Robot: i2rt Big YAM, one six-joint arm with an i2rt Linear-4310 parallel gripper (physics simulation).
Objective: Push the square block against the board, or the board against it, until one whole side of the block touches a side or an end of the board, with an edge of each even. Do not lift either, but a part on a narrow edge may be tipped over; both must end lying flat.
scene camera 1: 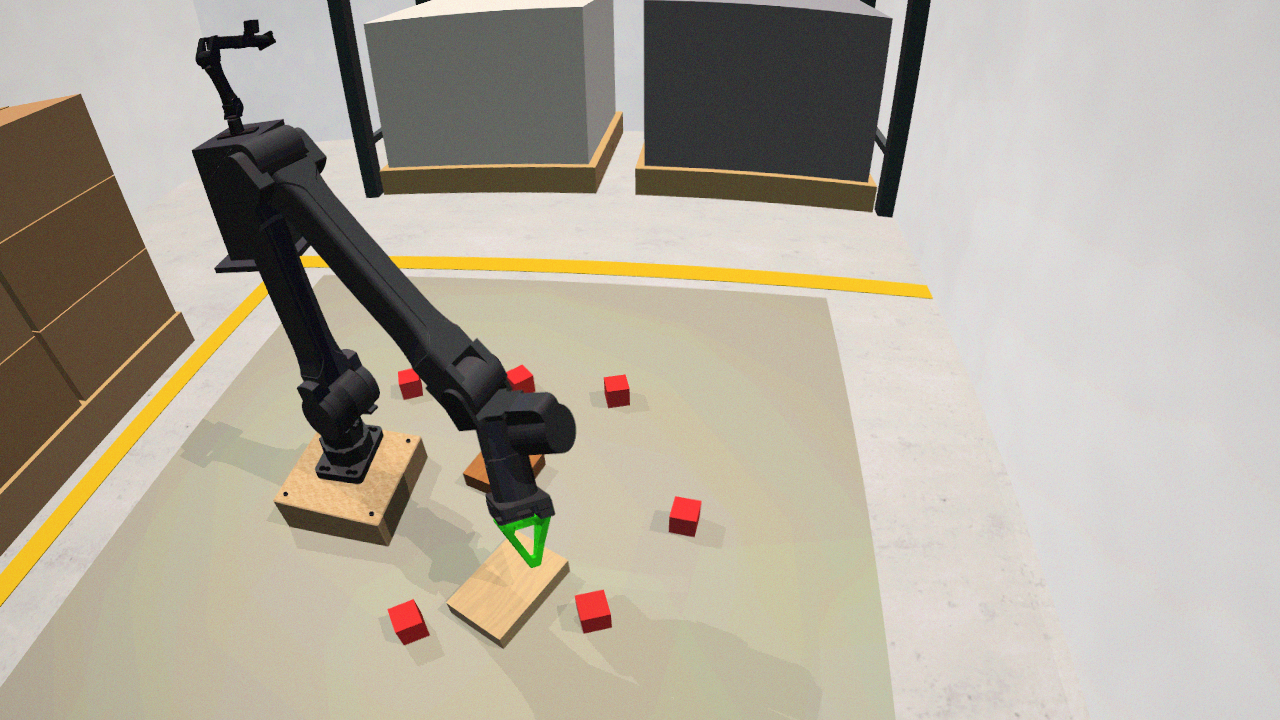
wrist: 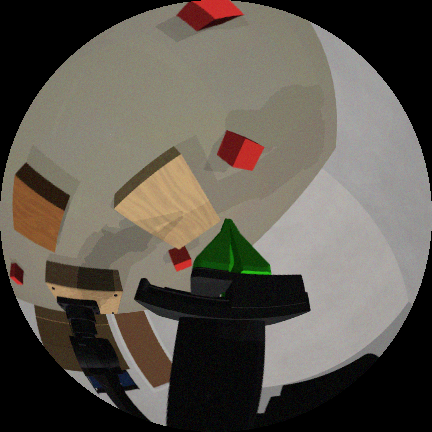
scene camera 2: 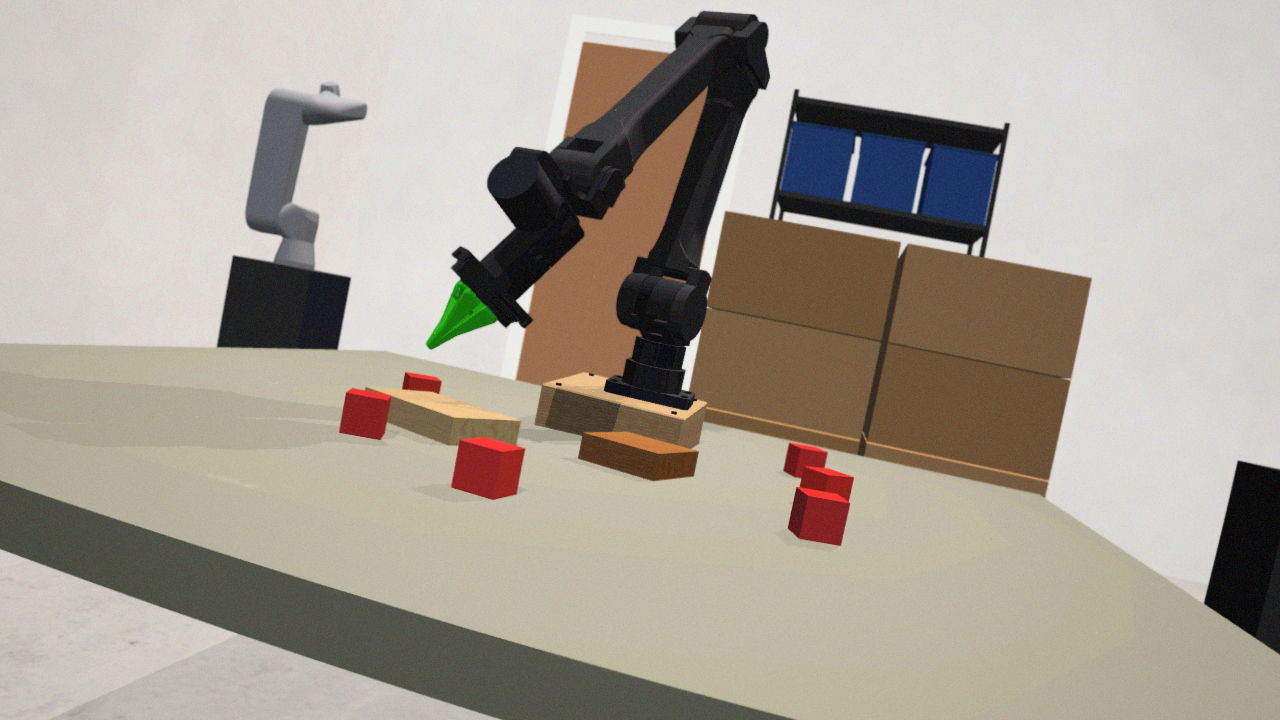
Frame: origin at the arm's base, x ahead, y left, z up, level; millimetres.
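Seen in the pictures: gripper, fingertip midpoint: (scene camera 1: 535,566) (wrist: 226,222) (scene camera 2: 428,347); arm's base, link origin: (scene camera 1: 351,455) (wrist: 78,303) (scene camera 2: 649,397).
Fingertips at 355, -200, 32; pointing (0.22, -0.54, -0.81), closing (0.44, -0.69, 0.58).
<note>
Pixels of each thing's top centre, then the offset from my fingertips to it, as dx, dy, dz.
- square block, top centre: (scene camera 2: 642,442) (scene camera 1: 503,462) (wrist: 32,220) -97, +233, -62
- board, top centre: (scene camera 2: 442,403) (scene camera 1: 507,581) (wrist: 177,215) -50, +9, -62
The square block (scene camera 1: 476,473) (scene camera 2: 631,449) (wrist: 39,212) is darker orange-brown wood and lies flat; the arm partly hides it in scene camera 1. The board (scene camera 1: 503,595) (scene camera 2: 443,411) (wrist: 167,202) is pale wood, longer than wide, and lies flat. They are apart, with a gap of table between them, and turned differently. My gripper (scene camera 1: 535,564) (scene camera 2: 431,345) (wrist: 226,222) has green fingers, shut and empty. Its tip is raised above the table and overlaps the board's far right part in scene camera 1. In scene camera 2 it stands clearly higher than the board's top.
Red cubes stand around the parts: one (scene camera 1: 408,622) (scene camera 2: 421,383) left of the board, one (scene camera 1: 593,611) (scene camera 2: 365,413) close to its right, and one (scene camera 1: 684,516) (scene camera 2: 487,467) farther right. Several more, including one (scene camera 1: 616,391) (scene camera 2: 819,516), stand beyond the block. The arm's wooden base (scene camera 1: 332,526) (scene camera 2: 572,416) is left.
</note>
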